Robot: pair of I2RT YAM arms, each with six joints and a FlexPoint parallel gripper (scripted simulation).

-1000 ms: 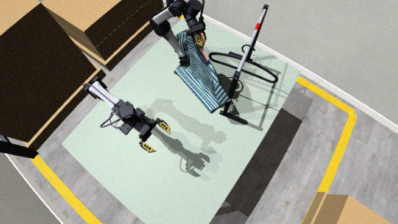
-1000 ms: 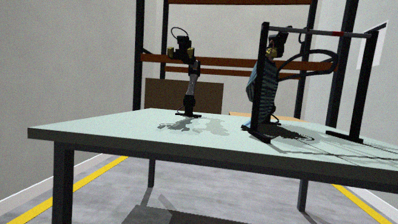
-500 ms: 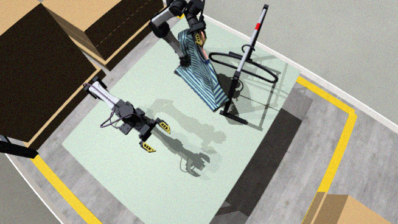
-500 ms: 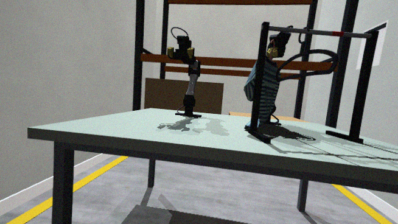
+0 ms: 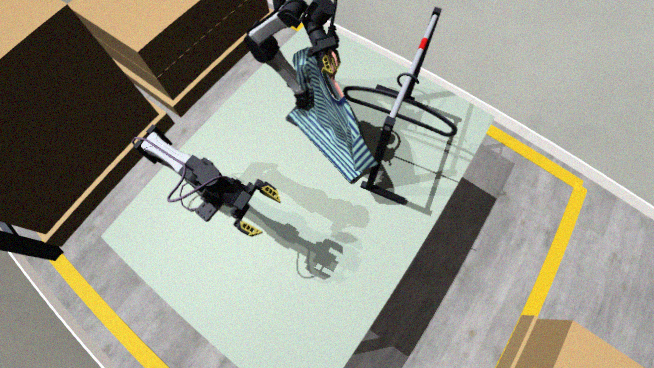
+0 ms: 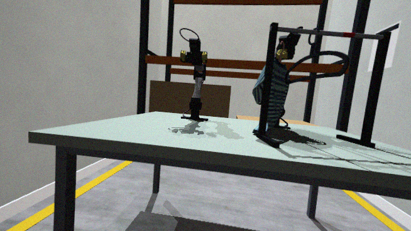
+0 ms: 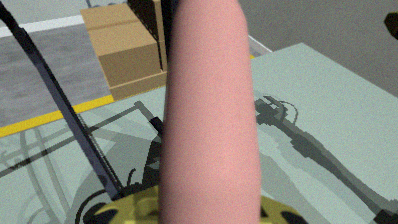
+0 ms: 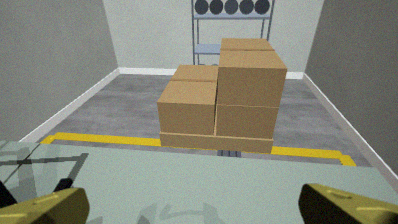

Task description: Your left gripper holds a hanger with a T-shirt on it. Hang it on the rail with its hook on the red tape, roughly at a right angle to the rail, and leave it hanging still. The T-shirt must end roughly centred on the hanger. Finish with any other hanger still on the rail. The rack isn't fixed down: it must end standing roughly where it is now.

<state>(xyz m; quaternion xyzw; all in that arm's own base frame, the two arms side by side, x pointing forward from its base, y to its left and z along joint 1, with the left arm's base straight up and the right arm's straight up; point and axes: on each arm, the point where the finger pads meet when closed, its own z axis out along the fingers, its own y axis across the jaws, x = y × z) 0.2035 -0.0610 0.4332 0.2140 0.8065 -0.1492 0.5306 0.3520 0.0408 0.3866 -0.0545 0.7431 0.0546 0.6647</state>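
Note:
The black hanger is 220 mm ahead of my left hand, 90 mm to the left of it and 40 mm below it. Round my left hand: pink hanger 30 mm below.

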